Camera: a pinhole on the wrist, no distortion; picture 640 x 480 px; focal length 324.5 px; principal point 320.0 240.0 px. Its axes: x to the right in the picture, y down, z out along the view. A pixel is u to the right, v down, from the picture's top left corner.
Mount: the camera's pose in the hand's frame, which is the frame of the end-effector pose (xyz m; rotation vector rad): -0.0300 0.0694 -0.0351 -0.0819 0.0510 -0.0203
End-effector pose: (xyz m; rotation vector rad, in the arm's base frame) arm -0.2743 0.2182 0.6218 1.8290 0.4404 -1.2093
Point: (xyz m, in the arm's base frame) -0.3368 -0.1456 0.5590
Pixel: 400 266
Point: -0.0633 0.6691 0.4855
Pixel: behind the camera
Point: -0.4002 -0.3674 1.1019
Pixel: 83 453
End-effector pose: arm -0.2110 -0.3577 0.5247 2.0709 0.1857 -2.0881
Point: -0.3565 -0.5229 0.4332
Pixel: 492 297
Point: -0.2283 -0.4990 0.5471
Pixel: 352 451
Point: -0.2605 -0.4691 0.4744
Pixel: 548 292
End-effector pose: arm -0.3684 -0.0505 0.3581 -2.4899 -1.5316 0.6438
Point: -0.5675 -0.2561 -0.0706
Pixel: 236 219
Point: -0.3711 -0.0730 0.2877
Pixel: 400 94
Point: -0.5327 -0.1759 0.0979
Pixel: 237 159
